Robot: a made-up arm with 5 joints. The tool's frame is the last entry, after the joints.
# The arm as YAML. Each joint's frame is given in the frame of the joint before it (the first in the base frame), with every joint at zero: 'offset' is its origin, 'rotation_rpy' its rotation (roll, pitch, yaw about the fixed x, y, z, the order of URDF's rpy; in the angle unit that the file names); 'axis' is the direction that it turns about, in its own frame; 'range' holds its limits. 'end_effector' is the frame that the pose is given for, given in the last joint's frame.
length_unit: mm
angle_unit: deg
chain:
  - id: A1
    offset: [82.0, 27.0, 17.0]
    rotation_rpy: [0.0, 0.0, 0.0]
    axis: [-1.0, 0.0, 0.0]
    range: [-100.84, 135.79]
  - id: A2
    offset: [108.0, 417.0, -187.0]
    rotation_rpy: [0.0, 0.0, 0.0]
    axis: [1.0, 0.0, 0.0]
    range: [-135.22, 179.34]
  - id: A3
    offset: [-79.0, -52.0, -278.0]
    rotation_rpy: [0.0, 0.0, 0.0]
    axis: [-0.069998, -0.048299, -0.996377]
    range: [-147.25, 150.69]
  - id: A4
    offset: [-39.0, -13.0, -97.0]
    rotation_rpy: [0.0, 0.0, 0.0]
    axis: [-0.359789, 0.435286, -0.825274]
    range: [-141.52, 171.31]
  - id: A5
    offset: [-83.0, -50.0, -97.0]
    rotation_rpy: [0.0, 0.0, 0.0]
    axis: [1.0, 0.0, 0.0]
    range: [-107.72, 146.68]
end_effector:
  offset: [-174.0, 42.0, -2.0]
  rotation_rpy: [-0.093, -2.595, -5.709]
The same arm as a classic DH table. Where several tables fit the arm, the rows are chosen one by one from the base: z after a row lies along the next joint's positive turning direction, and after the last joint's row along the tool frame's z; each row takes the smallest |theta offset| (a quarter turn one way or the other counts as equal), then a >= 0, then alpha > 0; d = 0 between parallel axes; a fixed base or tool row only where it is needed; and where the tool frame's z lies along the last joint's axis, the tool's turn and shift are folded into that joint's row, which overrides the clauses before.
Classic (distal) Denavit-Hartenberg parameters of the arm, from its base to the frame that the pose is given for. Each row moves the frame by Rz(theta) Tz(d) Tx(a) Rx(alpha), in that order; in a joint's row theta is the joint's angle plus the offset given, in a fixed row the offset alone. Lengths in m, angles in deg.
base (fixed): theta offset 90  d 0.017  a 0.027  alpha -90
A1: theta offset 24.15  d 0  a 0.457  alpha 180
A2: theta offset 21.38  d 0.1307  a -0.0385  alpha 94.01
A3: theta offset 57.48  d 0.3658  a -0.0315  alpha 34.26
A4: theta offset -64.36  d 0.0852  a -0.0895  alpha -111.09
A5: theta offset -28.16  d -0.233  a 0.042  alpha -92.57
tool (fixed): theta offset -95.72  d -0.0017  a 0  alpha 0
Joint limits (deg, base to tool): -100.84..135.79 -135.22..179.34 -147.25..150.69 -141.52..171.31 -107.72..146.68

